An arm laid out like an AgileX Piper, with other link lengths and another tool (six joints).
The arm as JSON. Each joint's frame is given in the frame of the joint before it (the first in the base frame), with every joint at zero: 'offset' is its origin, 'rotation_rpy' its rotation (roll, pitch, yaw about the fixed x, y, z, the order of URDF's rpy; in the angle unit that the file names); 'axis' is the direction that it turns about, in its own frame. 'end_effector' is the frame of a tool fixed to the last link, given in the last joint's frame.
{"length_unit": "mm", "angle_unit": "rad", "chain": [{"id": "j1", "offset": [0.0, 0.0, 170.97], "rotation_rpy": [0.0, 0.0, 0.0], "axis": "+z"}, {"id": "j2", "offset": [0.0, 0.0, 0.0], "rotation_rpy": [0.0, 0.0, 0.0], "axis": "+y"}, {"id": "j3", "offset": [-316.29, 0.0, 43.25], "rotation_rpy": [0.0, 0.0, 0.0], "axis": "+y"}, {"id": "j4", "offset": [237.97, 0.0, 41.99], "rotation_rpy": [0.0, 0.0, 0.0], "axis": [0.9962, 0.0, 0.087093]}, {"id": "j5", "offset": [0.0, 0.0, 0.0], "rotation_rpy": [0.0, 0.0, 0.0], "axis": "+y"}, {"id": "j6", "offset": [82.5, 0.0, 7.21], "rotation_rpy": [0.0, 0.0, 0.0], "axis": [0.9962, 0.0, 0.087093]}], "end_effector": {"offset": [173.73, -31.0, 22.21], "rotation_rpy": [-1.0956, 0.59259, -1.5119]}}
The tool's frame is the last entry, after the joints.
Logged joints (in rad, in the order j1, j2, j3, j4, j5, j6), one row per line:
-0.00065, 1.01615, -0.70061, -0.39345, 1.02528, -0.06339
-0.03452, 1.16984, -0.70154, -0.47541, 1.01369, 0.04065
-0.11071, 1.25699, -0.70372, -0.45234, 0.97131, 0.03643
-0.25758, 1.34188, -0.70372, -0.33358, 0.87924, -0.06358
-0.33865, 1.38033, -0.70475, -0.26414, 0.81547, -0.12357
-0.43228, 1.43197, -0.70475, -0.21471, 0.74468, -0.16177
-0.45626, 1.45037, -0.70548, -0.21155, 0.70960, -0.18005
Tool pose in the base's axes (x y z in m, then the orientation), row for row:
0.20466, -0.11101, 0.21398, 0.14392, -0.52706, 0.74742, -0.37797
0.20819, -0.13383, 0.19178, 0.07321, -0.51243, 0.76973, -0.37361
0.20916, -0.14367, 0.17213, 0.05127, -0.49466, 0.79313, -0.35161
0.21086, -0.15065, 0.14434, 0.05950, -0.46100, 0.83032, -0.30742
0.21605, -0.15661, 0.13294, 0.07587, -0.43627, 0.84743, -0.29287
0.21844, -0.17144, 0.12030, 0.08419, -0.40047, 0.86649, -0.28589
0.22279, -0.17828, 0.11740, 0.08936, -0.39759, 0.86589, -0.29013
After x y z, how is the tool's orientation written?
As a quaternion, w x y z.
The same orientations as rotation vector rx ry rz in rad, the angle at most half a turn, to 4 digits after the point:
-1.5194, 2.1546, -1.0896
-1.5389, 2.3116, -1.1220
-1.5053, 2.4135, -1.0700
-1.3959, 2.5141, -0.9308
-1.3081, 2.5409, -0.8781
-1.1948, 2.5853, -0.8530
-1.1826, 2.5756, -0.8630

